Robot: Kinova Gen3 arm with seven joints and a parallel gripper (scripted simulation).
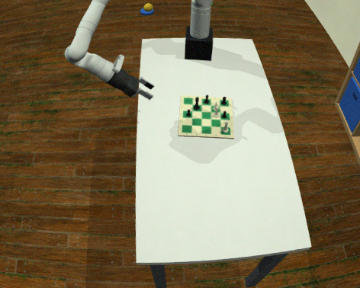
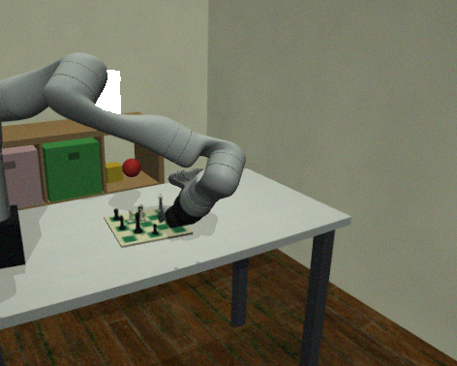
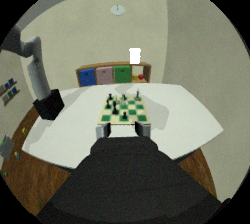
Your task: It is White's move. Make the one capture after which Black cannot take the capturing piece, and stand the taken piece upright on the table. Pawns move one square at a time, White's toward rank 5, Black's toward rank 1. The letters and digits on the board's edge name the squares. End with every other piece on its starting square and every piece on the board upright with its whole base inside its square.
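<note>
My hand is 2 cm past the tall black piece, 19 cm to the right of it and 9 cm above it. From my hand the other things lie so: tall white piece (10 cm ahead, 30 cm to the left, 9 cm below); green-and-cream chessboard (2 cm ahead, 23 cm to the left, 13 cm below).
</note>
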